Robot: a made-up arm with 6 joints.
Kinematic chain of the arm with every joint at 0, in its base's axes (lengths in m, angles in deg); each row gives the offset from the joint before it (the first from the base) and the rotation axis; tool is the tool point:
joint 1: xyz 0 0 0.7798 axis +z
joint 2: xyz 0.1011 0 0 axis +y
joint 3: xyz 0 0 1.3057 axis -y
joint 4: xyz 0 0 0.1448 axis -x
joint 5: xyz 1.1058 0 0 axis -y
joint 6: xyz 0.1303 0 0 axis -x
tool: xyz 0 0 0
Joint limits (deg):
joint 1: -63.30..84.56
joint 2: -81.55..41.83
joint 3: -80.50..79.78
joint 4: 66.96..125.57
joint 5: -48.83..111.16
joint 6: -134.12..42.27
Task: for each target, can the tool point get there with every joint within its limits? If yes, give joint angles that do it. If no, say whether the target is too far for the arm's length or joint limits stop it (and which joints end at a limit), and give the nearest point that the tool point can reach.
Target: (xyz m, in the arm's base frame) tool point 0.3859 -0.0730 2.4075
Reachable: yes | joints -29.94 -32.68 -12.40 84.14 93.65 1.57
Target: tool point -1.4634 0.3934 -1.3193
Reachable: no: joint limits stop it (at a limit: joint 1, joint 2) | nearest point -0.0109 0.6980 0.5645 | short by 2.398 m
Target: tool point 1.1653 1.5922 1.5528
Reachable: yes | joints 53.54 31.19 8.47 91.36 3.96 24.18
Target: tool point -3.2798 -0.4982 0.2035
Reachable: no: too far | nearest point -2.3582 -0.3582 1.1619 | short by 1.337 m
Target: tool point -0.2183 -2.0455 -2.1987
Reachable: no: too far | nearest point 0.4997 -1.0972 0.5379 | short by 2.984 m
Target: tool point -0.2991 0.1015 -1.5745
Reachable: no: joint limits stop it (at a limit: joint 1, joint 2, joint 4) | nearest point 0.0414 0.6464 0.5520 | short by 2.221 m
